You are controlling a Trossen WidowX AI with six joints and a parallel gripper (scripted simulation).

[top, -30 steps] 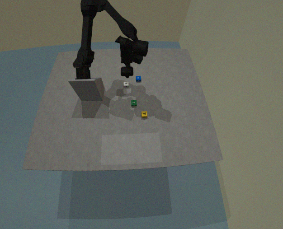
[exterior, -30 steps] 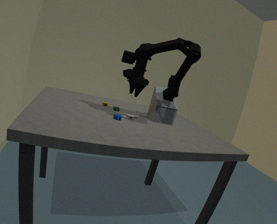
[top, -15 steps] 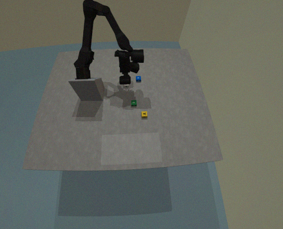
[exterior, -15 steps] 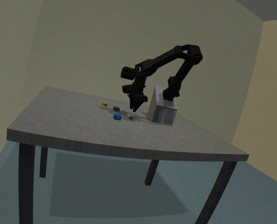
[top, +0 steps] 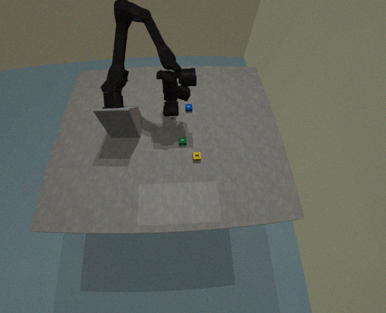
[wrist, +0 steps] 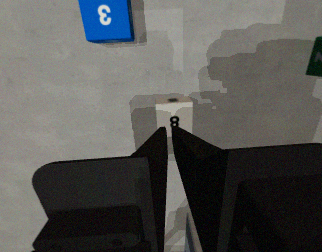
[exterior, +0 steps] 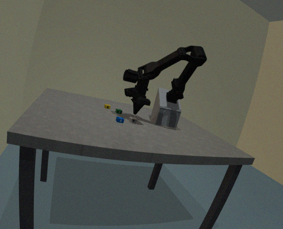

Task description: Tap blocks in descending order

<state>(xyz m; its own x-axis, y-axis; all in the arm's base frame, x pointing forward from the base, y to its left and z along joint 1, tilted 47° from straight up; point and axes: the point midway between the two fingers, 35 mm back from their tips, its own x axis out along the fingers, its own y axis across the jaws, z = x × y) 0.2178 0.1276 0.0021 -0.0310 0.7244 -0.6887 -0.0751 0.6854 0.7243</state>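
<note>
Now: the white block 3 cm below my gripper tip and 1 cm to the right of it. Also, from my gripper tip: blue block: 8 cm ahead, 4 cm to the left, 3 cm below; then yellow block: 22 cm to the right, 12 cm ahead, 3 cm below; then green block: 15 cm to the right, 5 cm ahead, 3 cm below.
</note>
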